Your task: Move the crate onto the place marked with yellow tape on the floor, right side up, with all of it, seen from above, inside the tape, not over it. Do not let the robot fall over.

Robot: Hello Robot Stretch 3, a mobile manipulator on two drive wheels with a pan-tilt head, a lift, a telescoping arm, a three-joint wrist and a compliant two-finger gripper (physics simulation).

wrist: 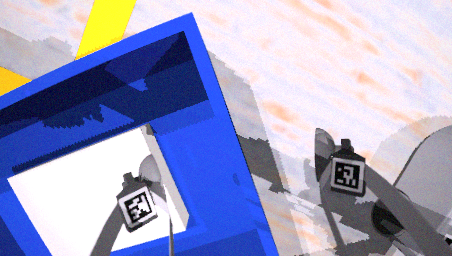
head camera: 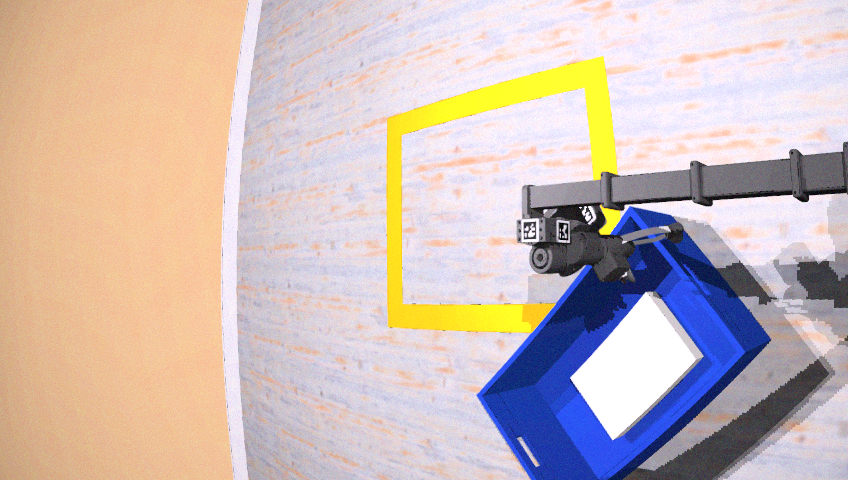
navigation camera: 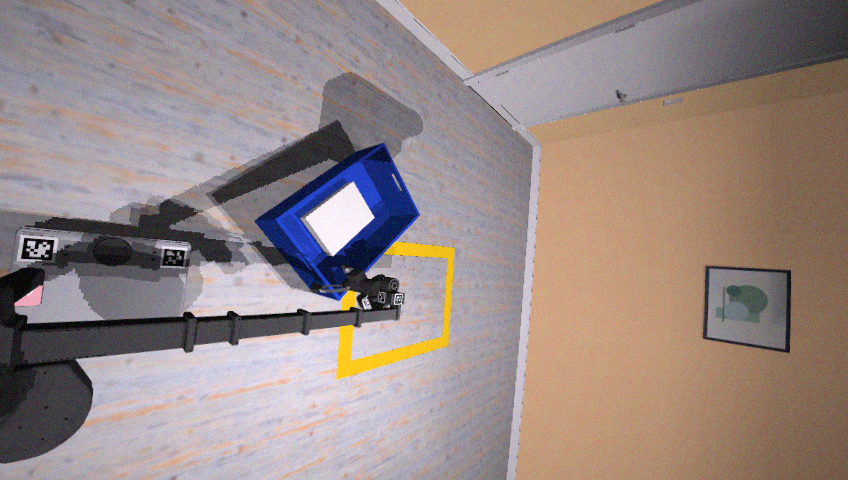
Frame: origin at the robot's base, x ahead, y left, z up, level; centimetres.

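Where they show: gripper, fingertip midpoint: (head camera: 656,254) (navigation camera: 327,277); robot's base, origin of the base link: (navigation camera: 113,250).
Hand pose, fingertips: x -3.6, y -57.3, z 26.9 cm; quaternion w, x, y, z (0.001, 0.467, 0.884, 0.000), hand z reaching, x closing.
Each offset is from my fingertips to the top centre of the thing. "*": to the spot under its first point.
A blue crate @[dx +25.5, dy -16.1, dz -4.9 cm] (head camera: 553,350) (navigation camera: 386,208) (wrist: 220,160) stands upright on the floor with a white block @[dx +25.5, dy -16.1, dz -19.8 cm] (head camera: 639,365) (navigation camera: 339,217) (wrist: 75,185) inside. In the head view its upper left side hides the lower right corner of the yellow tape @[* dx -14.1, dy -111.2, dz -26.9 cm] (head camera: 394,220) (navigation camera: 449,297) (wrist: 107,25); most of the crate shows outside the outline. My gripper (head camera: 654,255) (navigation camera: 333,279) (wrist: 236,159) is open at the crate's end near the tape. In the wrist view one fingertip shows over the crate's inside and the other beyond its end wall, with the wall between them. Their height against the rim is unclear.
My extended arm (head camera: 749,178) (navigation camera: 267,324) crosses above the tape's near side. My base (navigation camera: 136,285) is at the left in the navigation view. A wall (head camera: 119,237) (navigation camera: 618,237) stands beyond the tape, with a framed picture (navigation camera: 746,309) and a grey door (navigation camera: 577,71).
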